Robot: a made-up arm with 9 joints. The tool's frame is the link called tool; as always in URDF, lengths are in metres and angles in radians. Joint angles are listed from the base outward.
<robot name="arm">
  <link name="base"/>
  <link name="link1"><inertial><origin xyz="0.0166 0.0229 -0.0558"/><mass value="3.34"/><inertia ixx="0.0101" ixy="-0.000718" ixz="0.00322" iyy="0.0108" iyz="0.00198" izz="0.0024"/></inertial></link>
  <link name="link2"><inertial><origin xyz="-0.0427 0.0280 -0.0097"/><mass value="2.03"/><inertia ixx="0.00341" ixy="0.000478" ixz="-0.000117" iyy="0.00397" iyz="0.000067" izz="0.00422"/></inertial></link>
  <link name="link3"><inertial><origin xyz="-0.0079 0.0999 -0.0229"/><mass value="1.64"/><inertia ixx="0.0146" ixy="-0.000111" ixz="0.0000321" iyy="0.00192" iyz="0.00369" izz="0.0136"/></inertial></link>
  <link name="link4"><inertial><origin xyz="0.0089 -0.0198 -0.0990"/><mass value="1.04"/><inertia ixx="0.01" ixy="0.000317" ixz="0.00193" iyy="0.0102" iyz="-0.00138" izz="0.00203"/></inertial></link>
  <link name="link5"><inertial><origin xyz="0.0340 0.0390 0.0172"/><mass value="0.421"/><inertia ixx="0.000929" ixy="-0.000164" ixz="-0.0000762" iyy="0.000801" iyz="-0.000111" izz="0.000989"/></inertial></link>
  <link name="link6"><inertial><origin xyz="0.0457 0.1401 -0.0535"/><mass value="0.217"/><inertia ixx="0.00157" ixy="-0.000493" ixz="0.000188" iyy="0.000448" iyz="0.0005" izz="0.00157"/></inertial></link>
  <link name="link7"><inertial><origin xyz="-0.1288 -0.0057 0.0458"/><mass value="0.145"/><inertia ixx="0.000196" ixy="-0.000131" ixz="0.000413" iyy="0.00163" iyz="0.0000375" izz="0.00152"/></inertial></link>
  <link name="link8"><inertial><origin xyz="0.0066 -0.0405 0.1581"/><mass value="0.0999"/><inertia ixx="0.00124" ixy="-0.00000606" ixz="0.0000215" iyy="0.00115" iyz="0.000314" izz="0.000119"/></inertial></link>
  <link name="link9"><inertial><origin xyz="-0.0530 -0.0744 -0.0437"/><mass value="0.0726"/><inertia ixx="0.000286" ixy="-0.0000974" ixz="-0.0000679" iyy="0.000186" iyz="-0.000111" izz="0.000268"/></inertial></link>
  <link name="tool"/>
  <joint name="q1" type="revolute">
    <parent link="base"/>
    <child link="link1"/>
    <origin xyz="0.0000 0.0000 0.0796" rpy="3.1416 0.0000 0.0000"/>
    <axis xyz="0 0 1"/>
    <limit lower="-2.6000" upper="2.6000"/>
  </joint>
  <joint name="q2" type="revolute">
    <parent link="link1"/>
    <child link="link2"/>
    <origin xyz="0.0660 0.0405 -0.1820" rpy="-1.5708 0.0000 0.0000"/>
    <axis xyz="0 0 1"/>
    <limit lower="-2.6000" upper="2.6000"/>
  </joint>
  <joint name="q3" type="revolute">
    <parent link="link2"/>
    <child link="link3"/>
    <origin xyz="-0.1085 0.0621 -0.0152" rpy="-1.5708 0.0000 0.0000"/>
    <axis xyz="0 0 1"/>
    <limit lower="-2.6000" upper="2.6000"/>
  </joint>
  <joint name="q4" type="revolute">
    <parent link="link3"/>
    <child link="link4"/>
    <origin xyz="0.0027 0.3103 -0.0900" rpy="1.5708 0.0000 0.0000"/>
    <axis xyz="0 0 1"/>
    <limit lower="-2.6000" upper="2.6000"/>
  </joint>
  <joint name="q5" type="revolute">
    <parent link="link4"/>
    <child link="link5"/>
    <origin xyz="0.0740 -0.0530 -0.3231" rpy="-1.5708 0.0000 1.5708"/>
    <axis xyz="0 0 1"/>
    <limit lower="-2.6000" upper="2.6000"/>
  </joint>
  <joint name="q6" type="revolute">
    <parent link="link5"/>
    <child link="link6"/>
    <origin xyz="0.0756 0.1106 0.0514" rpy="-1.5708 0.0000 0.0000"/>
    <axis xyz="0 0 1"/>
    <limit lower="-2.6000" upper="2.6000"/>
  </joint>
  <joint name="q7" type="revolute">
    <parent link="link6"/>
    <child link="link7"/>
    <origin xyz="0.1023 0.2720 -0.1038" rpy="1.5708 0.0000 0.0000"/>
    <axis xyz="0 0 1"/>
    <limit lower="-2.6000" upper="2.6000"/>
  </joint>
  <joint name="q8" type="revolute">
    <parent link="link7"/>
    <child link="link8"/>
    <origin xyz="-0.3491 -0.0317 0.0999" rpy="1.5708 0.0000 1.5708"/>
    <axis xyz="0 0 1"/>
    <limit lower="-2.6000" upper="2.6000"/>
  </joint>
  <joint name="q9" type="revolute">
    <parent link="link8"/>
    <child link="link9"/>
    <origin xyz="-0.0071 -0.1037 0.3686"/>
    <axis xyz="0 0 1"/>
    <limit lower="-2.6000" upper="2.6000"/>
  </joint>
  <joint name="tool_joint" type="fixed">
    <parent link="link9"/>
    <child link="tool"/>
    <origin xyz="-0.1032 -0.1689 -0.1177" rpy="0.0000 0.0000 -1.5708"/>
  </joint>
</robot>
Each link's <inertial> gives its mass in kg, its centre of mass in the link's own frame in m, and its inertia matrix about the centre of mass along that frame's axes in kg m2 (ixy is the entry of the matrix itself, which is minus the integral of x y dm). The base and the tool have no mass. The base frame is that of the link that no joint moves.
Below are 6 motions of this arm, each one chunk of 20 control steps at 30 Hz.
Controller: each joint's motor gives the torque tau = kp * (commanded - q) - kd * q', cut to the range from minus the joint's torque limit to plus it. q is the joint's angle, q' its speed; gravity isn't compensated. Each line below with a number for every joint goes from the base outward.
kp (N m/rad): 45 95 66 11 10 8 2.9 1.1 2
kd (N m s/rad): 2 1.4 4.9 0.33 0.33 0.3 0.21 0.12 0.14
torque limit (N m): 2.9 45 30 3.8 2.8 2.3 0.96 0.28 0.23
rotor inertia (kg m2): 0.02 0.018 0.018 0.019 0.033 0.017 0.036 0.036 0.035
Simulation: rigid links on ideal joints. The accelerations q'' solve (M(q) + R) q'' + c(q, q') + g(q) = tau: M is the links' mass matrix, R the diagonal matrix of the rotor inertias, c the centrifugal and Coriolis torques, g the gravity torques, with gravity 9.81 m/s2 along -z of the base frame. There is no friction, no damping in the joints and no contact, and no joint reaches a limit. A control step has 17 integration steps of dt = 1/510 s. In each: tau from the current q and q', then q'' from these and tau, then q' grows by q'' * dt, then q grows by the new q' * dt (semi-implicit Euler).
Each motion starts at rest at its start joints. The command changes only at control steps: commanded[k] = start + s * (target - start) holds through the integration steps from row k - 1 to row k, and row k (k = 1, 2, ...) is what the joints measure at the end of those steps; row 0 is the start. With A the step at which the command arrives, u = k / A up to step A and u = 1 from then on. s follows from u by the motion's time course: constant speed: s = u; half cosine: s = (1 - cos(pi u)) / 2; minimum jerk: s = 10 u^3 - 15 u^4 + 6 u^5; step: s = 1 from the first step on.
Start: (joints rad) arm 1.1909 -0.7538 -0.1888 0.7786 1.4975 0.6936 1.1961 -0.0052 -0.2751
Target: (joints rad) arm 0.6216 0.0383 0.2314 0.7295 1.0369 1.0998 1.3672 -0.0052 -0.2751
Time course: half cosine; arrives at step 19
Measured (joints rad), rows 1 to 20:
1: 1.1824 -0.7442 -0.1999 0.7692 1.4961 0.6918 1.1958 -0.0051 -0.2751
2: 1.1674 -0.7266 -0.2210 0.7415 1.4952 0.6890 1.1941 -0.0050 -0.2754
3: 1.1544 -0.7066 -0.2414 0.6971 1.4951 0.6883 1.1916 -0.0048 -0.2761
4: 1.1451 -0.6797 -0.2567 0.6400 1.4930 0.6924 1.1914 -0.0043 -0.2768
5: 1.1376 -0.6411 -0.2655 0.5791 1.4845 0.7036 1.1965 -0.0028 -0.2771
6: 1.1297 -0.5908 -0.2670 0.5269 1.4657 0.7236 1.2088 0.0002 -0.2765
7: 1.1240 -0.5321 -0.2572 0.4933 1.4354 0.7532 1.2283 0.0048 -0.2749
8: 1.1244 -0.4660 -0.2331 0.4834 1.3941 0.7916 1.2537 0.0110 -0.2723
9: 1.1320 -0.3923 -0.1951 0.4988 1.3437 0.8364 1.2831 0.0182 -0.2690
10: 1.1453 -0.3136 -0.1472 0.5395 1.2875 0.8842 1.3137 0.0258 -0.2653
11: 1.1601 -0.2354 -0.0950 0.6007 1.2306 0.9313 1.3418 0.0332 -0.2616
12: 1.1720 -0.1624 -0.0439 0.6700 1.1788 0.9747 1.3634 0.0396 -0.2585
13: 1.1770 -0.0969 0.0033 0.7300 1.1370 1.0123 1.3752 0.0445 -0.2563
14: 1.1726 -0.0395 0.0458 0.7660 1.1068 1.0439 1.3759 0.0475 -0.2555
15: 1.1572 0.0094 0.0835 0.7703 1.0867 1.0707 1.3662 0.0487 -0.2561
16: 1.1305 0.0492 0.1166 0.7447 1.0727 1.0954 1.3486 0.0486 -0.2579
17: 1.0928 0.0793 0.1450 0.6975 1.0602 1.1200 1.3265 0.0480 -0.2606
18: 1.0449 0.0990 0.1685 0.6408 1.0455 1.1458 1.3030 0.0477 -0.2634
19: 0.9870 0.1078 0.1863 0.5866 1.0276 1.1722 1.2807 0.0491 -0.2655
20: 0.9192 0.1073 0.1983 0.5446 1.0073 1.1971 1.2612 0.0531 -0.2664

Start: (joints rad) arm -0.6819 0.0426 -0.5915 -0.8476 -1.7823 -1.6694 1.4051 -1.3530 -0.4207
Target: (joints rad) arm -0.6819 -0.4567 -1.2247 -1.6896 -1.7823 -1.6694 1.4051 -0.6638 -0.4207
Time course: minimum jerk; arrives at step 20
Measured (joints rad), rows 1 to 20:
1: -0.6810 0.0400 -0.5905 -0.8410 -1.7882 -1.6624 1.4035 -1.3536 -0.4211
2: -0.6815 0.0348 -0.5908 -0.8258 -1.8041 -1.6447 1.3980 -1.3548 -0.4223
3: -0.6845 0.0273 -0.5939 -0.8085 -1.8274 -1.6201 1.3869 -1.3556 -0.4239
4: -0.6901 0.0148 -0.6015 -0.7962 -1.8550 -1.5917 1.3687 -1.3547 -0.4255
5: -0.6977 -0.0064 -0.6150 -0.7957 -1.8831 -1.5625 1.3425 -1.3504 -0.4269
6: -0.7066 -0.0375 -0.6359 -0.8129 -1.9084 -1.5352 1.3088 -1.3414 -0.4277
7: -0.7161 -0.0775 -0.6651 -0.8514 -1.9276 -1.5128 1.2700 -1.3262 -0.4277
8: -0.7254 -0.1240 -0.7024 -0.9112 -1.9386 -1.4983 1.2295 -1.3040 -0.4268
9: -0.7336 -0.1747 -0.7471 -0.9892 -1.9404 -1.4941 1.1917 -1.2741 -0.4251
10: -0.7403 -0.2274 -0.7980 -1.0804 -1.9333 -1.5016 1.1605 -1.2366 -0.4227
11: -0.7449 -0.2799 -0.8533 -1.1787 -1.9186 -1.5200 1.1395 -1.1920 -0.4198
12: -0.7457 -0.3304 -0.9107 -1.2779 -1.8983 -1.5469 1.1306 -1.1416 -0.4170
13: -0.7418 -0.3768 -0.9686 -1.3723 -1.8746 -1.5787 1.1347 -1.0871 -0.4148
14: -0.7330 -0.4175 -1.0262 -1.4575 -1.8498 -1.6116 1.1515 -1.0304 -0.4138
15: -0.7190 -0.4513 -1.0821 -1.5297 -1.8255 -1.6422 1.1794 -0.9737 -0.4147
16: -0.7003 -0.4777 -1.1347 -1.5866 -1.8024 -1.6680 1.2160 -0.9189 -0.4178
17: -0.6778 -0.4964 -1.1827 -1.6276 -1.7807 -1.6876 1.2587 -0.8674 -0.4231
18: -0.6535 -0.5075 -1.2244 -1.6535 -1.7602 -1.7002 1.3044 -0.8202 -0.4303
19: -0.6278 -0.5120 -1.2575 -1.6659 -1.7406 -1.7054 1.3500 -0.7780 -0.4389
20: -0.5969 -0.5117 -1.2782 -1.6671 -1.7233 -1.7024 1.3916 -0.7407 -0.4479

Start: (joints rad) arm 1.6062 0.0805 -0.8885 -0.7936 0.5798 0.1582 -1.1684 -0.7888 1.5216
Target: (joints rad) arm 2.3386 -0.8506 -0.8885 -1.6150 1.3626 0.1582 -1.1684 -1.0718 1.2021
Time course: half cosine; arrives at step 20
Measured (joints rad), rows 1 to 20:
1: 1.6086 0.0715 -0.8870 -0.7940 0.5815 0.1561 -1.1700 -0.7882 1.5218
2: 1.6142 0.0474 -0.8848 -0.7986 0.5883 0.1516 -1.1741 -0.7863 1.5221
3: 1.6247 0.0114 -0.8821 -0.8130 0.6037 0.1464 -1.1806 -0.7833 1.5221
4: 1.6415 -0.0340 -0.8795 -0.8407 0.6306 0.1420 -1.1889 -0.7791 1.5214
5: 1.6658 -0.0877 -0.8775 -0.8819 0.6702 0.1391 -1.1988 -0.7740 1.5193
6: 1.6979 -0.1494 -0.8770 -0.9339 0.7220 0.1378 -1.2095 -0.7682 1.5151
7: 1.7376 -0.2189 -0.8788 -0.9919 0.7833 0.1379 -1.2205 -0.7620 1.5081
8: 1.7842 -0.2949 -0.8835 -1.0507 0.8507 0.1396 -1.2307 -0.7558 1.4977
9: 1.8362 -0.3746 -0.8915 -1.1060 0.9199 0.1427 -1.2393 -0.7500 1.4834
10: 1.8921 -0.4539 -0.9026 -1.1550 0.9866 0.1468 -1.2454 -0.7453 1.4650
11: 1.9507 -0.5292 -0.9159 -1.1972 1.0474 0.1503 -1.2485 -0.7426 1.4424
12: 2.0113 -0.5979 -0.9301 -1.2341 1.1004 0.1510 -1.2483 -0.7426 1.4160
13: 2.0730 -0.6593 -0.9446 -1.2682 1.1449 0.1466 -1.2451 -0.7458 1.3865
14: 2.1346 -0.7136 -0.9589 -1.3023 1.1816 0.1364 -1.2398 -0.7527 1.3547
15: 2.1941 -0.7610 -0.9729 -1.3379 1.2118 0.1209 -1.2334 -0.7631 1.3218
16: 2.2492 -0.8016 -0.9863 -1.3749 1.2368 0.1027 -1.2269 -0.7768 1.2892
17: 2.2971 -0.8347 -0.9987 -1.4116 1.2575 0.0847 -1.2216 -0.7930 1.2581
18: 2.3357 -0.8593 -1.0093 -1.4452 1.2744 0.0698 -1.2181 -0.8112 1.2296
19: 2.3633 -0.8744 -1.0177 -1.4726 1.2872 0.0600 -1.2169 -0.8307 1.2048
20: 2.3789 -0.8794 -1.0230 -1.4911 1.2955 0.0561 -1.2178 -0.8508 1.1847

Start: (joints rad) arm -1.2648 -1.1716 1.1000 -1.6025 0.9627 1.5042 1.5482 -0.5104 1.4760
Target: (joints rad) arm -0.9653 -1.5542 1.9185 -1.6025 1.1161 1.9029 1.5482 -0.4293 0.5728
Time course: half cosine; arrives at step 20
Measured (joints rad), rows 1 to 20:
1: -1.2651 -1.1673 1.0968 -1.6022 0.9659 1.5087 1.5486 -0.5107 1.4754
2: -1.2618 -1.1556 1.0917 -1.5979 0.9732 1.5195 1.5503 -0.5110 1.4736
3: -1.2538 -1.1396 1.0889 -1.5839 0.9826 1.5315 1.5539 -0.5110 1.4695
4: -1.2420 -1.1238 1.0914 -1.5574 0.9930 1.5395 1.5595 -0.5108 1.4618
5: -1.2269 -1.1122 1.1015 -1.5205 1.0044 1.5401 1.5673 -0.5111 1.4486
6: -1.2087 -1.1081 1.1208 -1.4790 1.0170 1.5329 1.5771 -0.5126 1.4281
7: -1.1871 -1.1136 1.1501 -1.4404 1.0312 1.5209 1.5891 -0.5165 1.3990
8: -1.1620 -1.1302 1.1891 -1.4114 1.0472 1.5097 1.6029 -0.5234 1.3603
9: -1.1336 -1.1585 1.2371 -1.3960 1.0647 1.5052 1.6179 -0.5335 1.3116
10: -1.1030 -1.1987 1.2927 -1.3953 1.0824 1.5126 1.6331 -0.5464 1.2526
11: -1.0721 -1.2501 1.3544 -1.4084 1.0986 1.5346 1.6472 -0.5613 1.1837
12: -1.0437 -1.3112 1.4211 -1.4330 1.1116 1.5715 1.6583 -0.5769 1.1057
13: -1.0208 -1.3792 1.4916 -1.4668 1.1199 1.6219 1.6647 -0.5917 1.0202
14: -1.0061 -1.4502 1.5656 -1.5083 1.1227 1.6836 1.6648 -0.6043 0.9300
15: -1.0010 -1.5195 1.6428 -1.5567 1.1195 1.7539 1.6577 -0.6133 0.8380
16: -1.0048 -1.5822 1.7226 -1.6109 1.1101 1.8301 1.6440 -0.6173 0.7473
17: -1.0149 -1.6342 1.8028 -1.6676 1.0952 1.9086 1.6255 -0.6146 0.6614
18: -1.0286 -1.6726 1.8800 -1.7204 1.0768 1.9842 1.6046 -0.6039 0.5833
19: -1.0497 -1.6936 1.9508 -1.7591 1.0585 2.0491 1.5835 -0.5841 0.5142
20: -1.0829 -1.6930 2.0118 -1.7759 1.0444 2.0942 1.5638 -0.5549 0.4551

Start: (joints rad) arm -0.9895 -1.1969 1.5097 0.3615 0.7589 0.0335 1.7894 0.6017 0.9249
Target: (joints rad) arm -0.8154 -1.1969 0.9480 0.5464 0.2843 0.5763 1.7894 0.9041 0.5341
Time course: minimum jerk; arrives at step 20
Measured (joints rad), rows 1 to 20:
1: -0.9894 -1.1936 1.5086 0.3651 0.7524 0.0414 1.7880 0.6024 0.9250
2: -0.9885 -1.1848 1.5057 0.3716 0.7361 0.0603 1.7834 0.6048 0.9255
3: -0.9872 -1.1721 1.5007 0.3759 0.7140 0.0846 1.7752 0.6092 0.9261
4: -0.9863 -1.1574 1.4927 0.3756 0.6901 0.1110 1.7634 0.6162 0.9263
5: -0.9863 -1.1420 1.4808 0.3703 0.6674 0.1387 1.7486 0.6258 0.9254
6: -0.9869 -1.1273 1.4638 0.3616 0.6469 0.1693 1.7319 0.6382 0.9225
7: -0.9877 -1.1143 1.4408 0.3521 0.6279 0.2052 1.7149 0.6532 0.9163
8: -0.9874 -1.1035 1.4110 0.3442 0.6083 0.2487 1.6990 0.6710 0.9059
9: -0.9856 -1.0955 1.3736 0.3401 0.5849 0.3005 1.6857 0.6913 0.8904
10: -0.9840 -1.0909 1.3274 0.3418 0.5549 0.3595 1.6757 0.7141 0.8693
11: -0.9829 -1.0906 1.2725 0.3495 0.5166 0.4236 1.6696 0.7388 0.8422
12: -0.9792 -1.0940 1.2115 0.3606 0.4705 0.4901 1.6672 0.7650 0.8093
13: -0.9682 -1.0997 1.1475 0.3716 0.4190 0.5555 1.6677 0.7920 0.7710
14: -0.9460 -1.1052 1.0839 0.3797 0.3661 0.6164 1.6701 0.8192 0.7284
15: -0.9121 -1.1085 1.0222 0.3841 0.3167 0.6691 1.6731 0.8457 0.6830
16: -0.8772 -1.1126 0.9605 0.3903 0.2752 0.7083 1.6761 0.8705 0.6364
17: -0.8460 -1.1195 0.9007 0.4001 0.2448 0.7313 1.6790 0.8920 0.5902
18: -0.8181 -1.1295 0.8466 0.4129 0.2271 0.7385 1.6822 0.9088 0.5462
19: -0.7929 -1.1416 0.8014 0.4280 0.2219 0.7319 1.6867 0.9200 0.5060
20: -0.7700 -1.1546 0.7672 0.4450 0.2272 0.7151 1.6932 0.9249 0.4711

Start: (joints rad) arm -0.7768 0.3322 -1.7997 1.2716 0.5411 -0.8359 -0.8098 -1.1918 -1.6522
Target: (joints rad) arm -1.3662 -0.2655 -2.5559 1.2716 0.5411 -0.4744 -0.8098 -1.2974 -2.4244
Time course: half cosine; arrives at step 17
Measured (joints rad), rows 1 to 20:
1: -0.7791 0.3241 -1.8026 1.2698 0.5370 -0.8338 -0.8075 -1.1922 -1.6522
2: -0.7870 0.3019 -1.8120 1.2658 0.5279 -0.8284 -0.8016 -1.1933 -1.6527
3: -0.8033 0.2675 -1.8299 1.2611 0.5179 -0.8203 -0.7937 -1.1954 -1.6551
4: -0.8291 0.2228 -1.8569 1.2568 0.5113 -0.8096 -0.7858 -1.1986 -1.6614
5: -0.8645 0.1697 -1.8927 1.2532 0.5113 -0.7964 -0.7798 -1.2033 -1.6734
6: -0.9083 0.1101 -1.9363 1.2500 0.5193 -0.7806 -0.7775 -1.2094 -1.6921
7: -0.9589 0.0458 -1.9861 1.2468 0.5350 -0.7628 -0.7803 -1.2171 -1.7180
8: -1.0143 -0.0214 -2.0402 1.2432 0.5563 -0.7442 -0.7892 -1.2266 -1.7512
9: -1.0717 -0.0889 -2.0964 1.2395 0.5800 -0.7265 -0.8047 -1.2378 -1.7918
10: -1.1284 -0.1534 -2.1526 1.2363 0.6022 -0.7114 -0.8263 -1.2508 -1.8401
11: -1.1816 -0.2109 -2.2073 1.2350 0.6194 -0.7001 -0.8529 -1.2655 -1.8959
12: -1.2296 -0.2573 -2.2594 1.2373 0.6288 -0.6917 -0.8830 -1.2817 -1.9592
13: -1.2712 -0.2898 -2.3087 1.2443 0.6287 -0.6839 -0.9143 -1.2988 -2.0297
14: -1.3063 -0.3081 -2.3549 1.2556 0.6196 -0.6729 -0.9444 -1.3162 -2.1071
15: -1.3349 -0.3145 -2.3969 1.2691 0.6031 -0.6553 -0.9705 -1.3330 -2.1904
16: -1.3563 -0.3124 -2.4329 1.2815 0.5824 -0.6305 -0.9900 -1.3484 -2.2756
17: -1.3692 -0.3048 -2.4601 1.2892 0.5611 -0.6017 -1.0011 -1.3618 -2.3581
18: -1.3745 -0.2954 -2.4788 1.2897 0.5425 -0.5731 -1.0027 -1.3727 -2.4339
19: -1.3754 -0.2886 -2.4918 1.2829 0.5291 -0.5476 -0.9950 -1.3810 -2.5017
20: -1.3736 -0.2866 -2.5009 1.2710 0.5227 -0.5271 -0.9792 -1.3867 -2.5614

